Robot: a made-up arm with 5 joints.
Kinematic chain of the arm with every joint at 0, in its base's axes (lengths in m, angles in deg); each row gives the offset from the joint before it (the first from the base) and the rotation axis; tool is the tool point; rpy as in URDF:
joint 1: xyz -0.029 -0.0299 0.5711 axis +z
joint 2: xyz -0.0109 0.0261 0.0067 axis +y
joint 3: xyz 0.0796 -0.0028 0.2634 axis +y
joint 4: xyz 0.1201 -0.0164 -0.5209 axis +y
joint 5: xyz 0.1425 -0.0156 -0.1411 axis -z
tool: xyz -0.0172 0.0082 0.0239 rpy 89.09 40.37 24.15
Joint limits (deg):
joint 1: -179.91..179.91
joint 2: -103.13..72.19
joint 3: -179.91..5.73
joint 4: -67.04..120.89
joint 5: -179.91..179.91
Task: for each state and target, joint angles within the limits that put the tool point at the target. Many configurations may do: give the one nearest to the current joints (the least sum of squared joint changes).
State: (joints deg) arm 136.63 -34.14 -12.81 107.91 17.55
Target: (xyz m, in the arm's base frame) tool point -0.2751 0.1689 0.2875
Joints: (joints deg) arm 140.20 -14.85 -14.38 90.71 19.63
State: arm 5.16 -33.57 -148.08 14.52 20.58
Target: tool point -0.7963 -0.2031 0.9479
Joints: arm 13.10 -50.55 -179.91 -25.73 21.42
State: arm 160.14 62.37 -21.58 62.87 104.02
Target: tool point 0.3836 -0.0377 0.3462
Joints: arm 179.69 72.19 5.31 63.53 105.88
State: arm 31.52 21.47 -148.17 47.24 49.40
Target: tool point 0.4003 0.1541 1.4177
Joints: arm 22.08 7.38 -150.56 68.55 44.20
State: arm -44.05 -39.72 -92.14 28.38 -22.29
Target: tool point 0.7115 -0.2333 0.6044
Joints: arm -14.81 6.96 -65.61 34.61 -21.54
